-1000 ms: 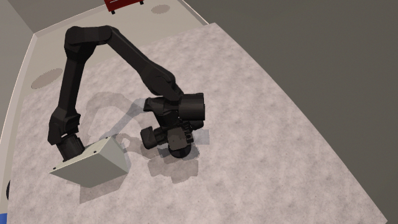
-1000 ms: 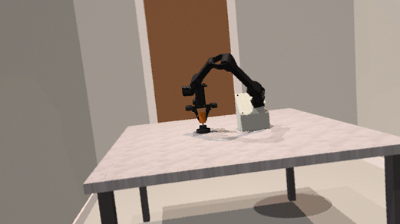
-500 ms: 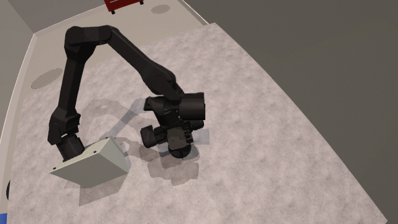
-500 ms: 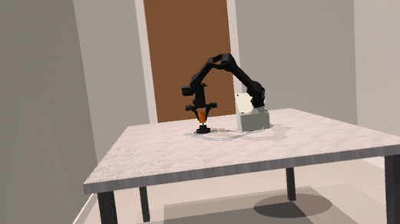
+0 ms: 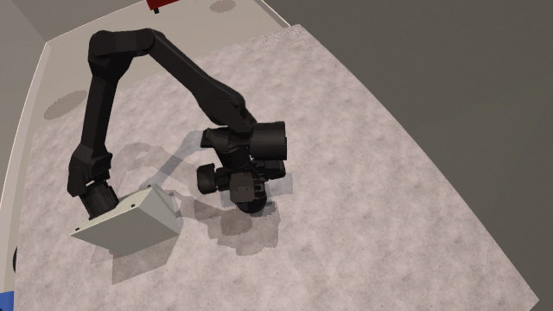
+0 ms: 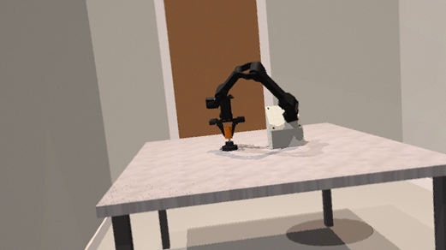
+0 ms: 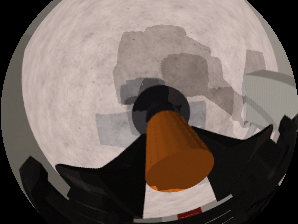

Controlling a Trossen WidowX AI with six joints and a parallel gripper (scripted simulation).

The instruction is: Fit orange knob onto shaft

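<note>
Now: gripper tip 30 mm below the orange knob. Round my gripper tip: black round pedestal: 40 mm below.
</note>
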